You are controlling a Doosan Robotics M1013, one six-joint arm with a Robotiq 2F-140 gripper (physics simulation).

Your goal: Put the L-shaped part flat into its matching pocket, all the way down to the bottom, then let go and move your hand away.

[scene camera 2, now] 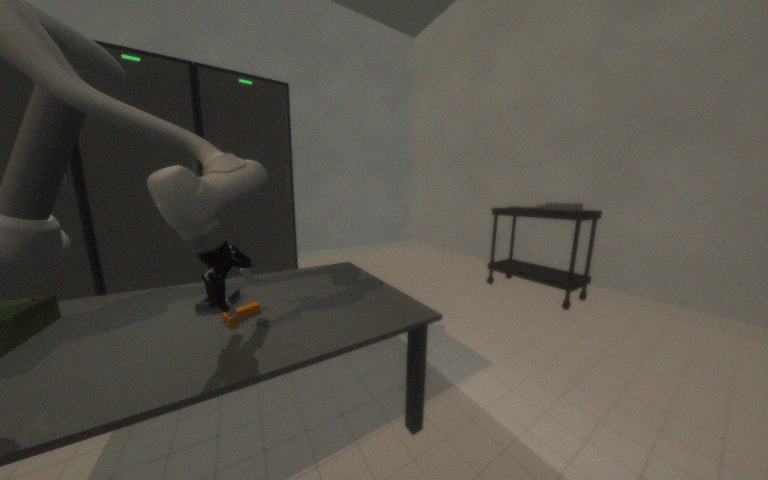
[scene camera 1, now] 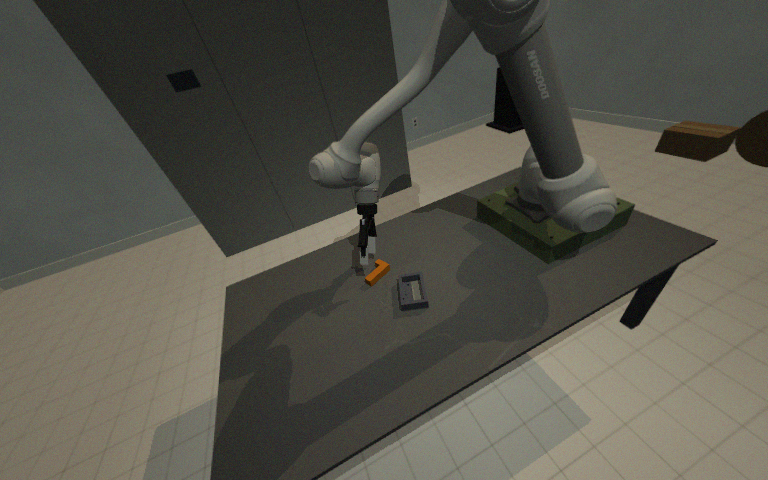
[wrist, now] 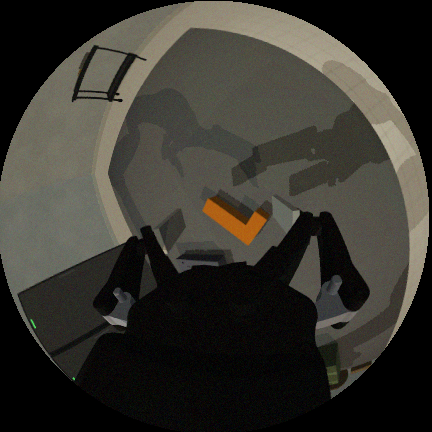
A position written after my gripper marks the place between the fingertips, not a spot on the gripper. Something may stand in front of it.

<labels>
My gripper (scene camera 2: 244, 298) is open and holds nothing. Also in view: an orange L-shaped part (wrist: 245, 229).
</labels>
